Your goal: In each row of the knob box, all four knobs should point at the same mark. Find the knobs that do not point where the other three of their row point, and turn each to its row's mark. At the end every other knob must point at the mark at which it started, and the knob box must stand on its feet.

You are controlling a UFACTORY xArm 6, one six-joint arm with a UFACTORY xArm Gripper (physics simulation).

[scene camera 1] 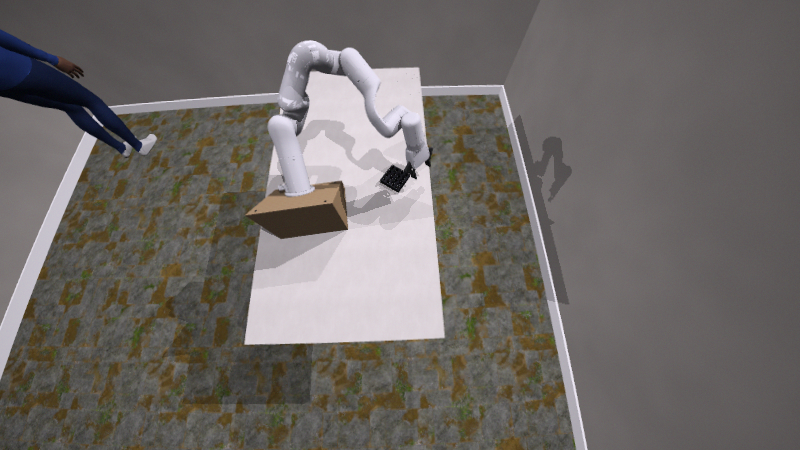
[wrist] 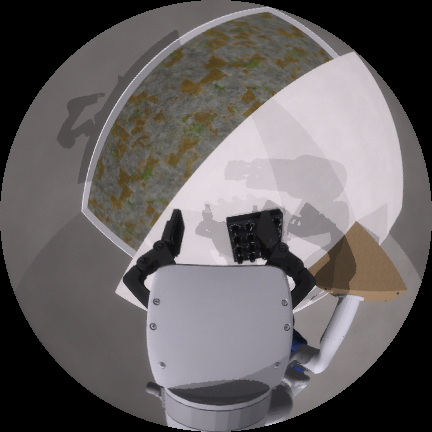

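Pixels of known places: gripper, fingertip midpoint: (scene camera 1: 421,171) (wrist: 220,218); arm's base, origin of the base link: (scene camera 1: 300,191) (wrist: 350,295).
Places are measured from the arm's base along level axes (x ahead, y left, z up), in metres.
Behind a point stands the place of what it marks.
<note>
The black knob box (scene camera 1: 393,177) @(x 0.413, y 0.093, z -0.121 m) (wrist: 246,220) @(x 0.472, y 0.072, z -0.121 m) sits on the white table (scene camera 1: 358,291) @(x 0.204, y -0.432, z -0.144 m) (wrist: 310,125) @(x 0.495, y -0.149, z -0.144 m) and looks upright, though its feet are hidden. Its rows of black knobs show in the wrist view, but their marks and pointing directions are too small and dark to read. My gripper (scene camera 1: 420,170) @(x 0.541, y 0.059, z -0.037 m) (wrist: 220,218) @(x 0.541, y 0.059, z -0.037 m) is open and empty. In the wrist view, its right finger overlaps the right part of the box and hides several knobs, while its left finger is off to the left of the box. Whether the right finger touches the box cannot be told.
A brown block (scene camera 1: 304,215) @(x 0.048, y -0.149, z 0.078 m) (wrist: 372,267) @(x 0.172, y -0.091, z 0.010 m) carries the arm's base, beside the knob box. The table's long edge runs close to the gripper. A person in blue (scene camera 1: 33,78) stands beyond the table, at the left of the scene view. Grey walls surround the patterned floor.
</note>
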